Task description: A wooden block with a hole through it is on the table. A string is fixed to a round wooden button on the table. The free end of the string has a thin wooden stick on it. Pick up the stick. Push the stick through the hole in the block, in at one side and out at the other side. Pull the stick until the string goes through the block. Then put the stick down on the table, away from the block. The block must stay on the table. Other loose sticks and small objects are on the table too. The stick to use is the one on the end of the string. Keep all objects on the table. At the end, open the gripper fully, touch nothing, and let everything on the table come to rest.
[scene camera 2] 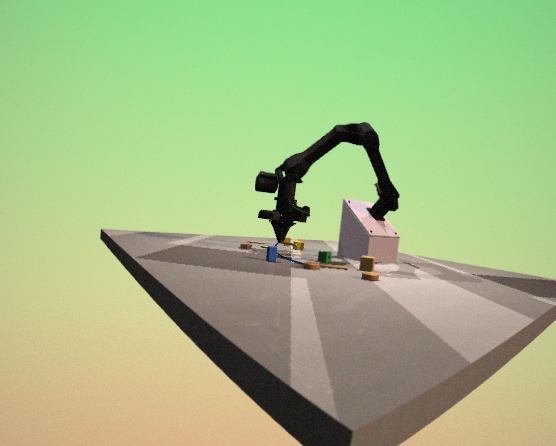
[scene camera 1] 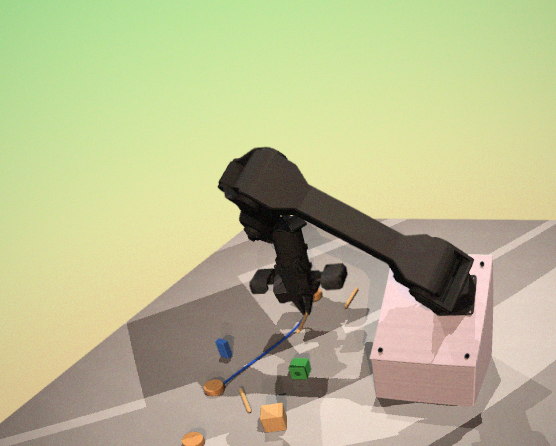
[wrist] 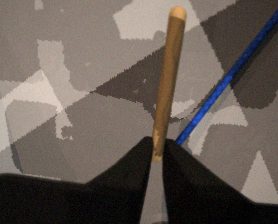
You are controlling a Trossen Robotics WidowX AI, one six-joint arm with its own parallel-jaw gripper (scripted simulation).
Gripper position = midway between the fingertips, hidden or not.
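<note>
A thin wooden stick (wrist: 176, 23) is visible. So is my gripper (scene camera 1: 306, 314), which can also be found in scene camera 2 (scene camera 2: 280, 242) and in the wrist view (wrist: 157, 145).
</note>
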